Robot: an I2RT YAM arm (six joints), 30 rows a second.
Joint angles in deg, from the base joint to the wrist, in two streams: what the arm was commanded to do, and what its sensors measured. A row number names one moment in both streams.
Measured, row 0: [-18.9 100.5 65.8 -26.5 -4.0 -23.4]
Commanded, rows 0 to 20: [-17.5 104.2 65.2 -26.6 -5.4 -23.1]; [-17.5 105.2 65.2 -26.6 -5.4 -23.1]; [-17.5 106.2 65.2 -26.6 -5.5 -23.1]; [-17.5 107.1 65.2 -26.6 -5.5 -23.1]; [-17.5 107.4 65.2 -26.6 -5.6 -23.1]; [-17.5 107.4 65.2 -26.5 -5.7 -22.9]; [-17.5 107.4 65.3 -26.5 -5.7 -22.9]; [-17.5 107.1 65.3 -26.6 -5.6 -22.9]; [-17.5 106.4 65.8 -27.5 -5.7 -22.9]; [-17.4 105.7 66.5 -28.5 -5.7 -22.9]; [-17.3 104.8 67.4 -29.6 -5.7 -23.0]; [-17.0 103.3 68.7 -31.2 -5.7 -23.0]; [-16.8 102.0 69.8 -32.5 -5.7 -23.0]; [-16.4 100.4 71.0 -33.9 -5.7 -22.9]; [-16.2 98.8 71.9 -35.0 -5.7 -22.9]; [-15.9 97.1 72.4 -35.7 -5.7 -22.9]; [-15.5 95.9 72.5 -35.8 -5.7 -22.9]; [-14.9 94.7 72.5 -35.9 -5.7 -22.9]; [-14.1 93.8 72.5 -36.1 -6.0 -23.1]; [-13.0 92.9 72.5 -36.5 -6.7 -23.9]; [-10.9 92.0 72.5 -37.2 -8.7 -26.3]
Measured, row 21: [-15.2 95.9 71.4 -36.0 -4.9 -23.0]
